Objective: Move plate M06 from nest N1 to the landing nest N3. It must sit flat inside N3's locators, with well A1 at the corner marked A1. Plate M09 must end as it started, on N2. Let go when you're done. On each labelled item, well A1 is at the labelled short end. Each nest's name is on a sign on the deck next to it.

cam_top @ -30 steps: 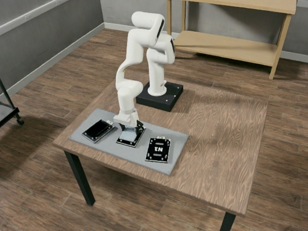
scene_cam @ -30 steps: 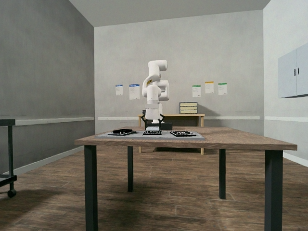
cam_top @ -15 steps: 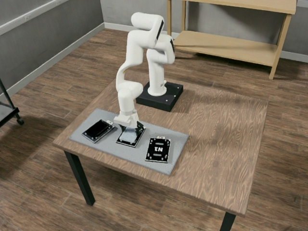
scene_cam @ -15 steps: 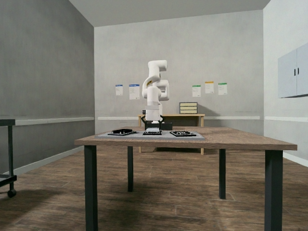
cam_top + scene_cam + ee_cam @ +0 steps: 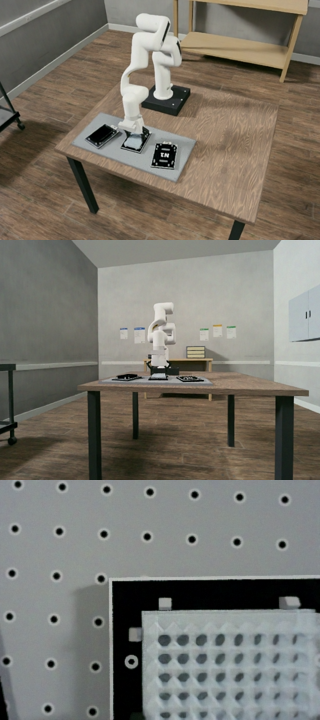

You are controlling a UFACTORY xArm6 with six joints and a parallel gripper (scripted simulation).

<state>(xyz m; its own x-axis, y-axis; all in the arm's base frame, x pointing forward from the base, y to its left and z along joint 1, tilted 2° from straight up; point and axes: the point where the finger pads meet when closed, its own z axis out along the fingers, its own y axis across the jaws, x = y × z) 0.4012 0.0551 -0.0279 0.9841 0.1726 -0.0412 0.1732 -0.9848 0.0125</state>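
My hand is 1 cm above the white well plate. Also, from my hand: black plate (20 cm to the right, 7 cm ahead, 1 cm below); then nest N3 (3 cm below); then nest N1 (20 cm to the left, 3 cm below, 2 cm ahead).
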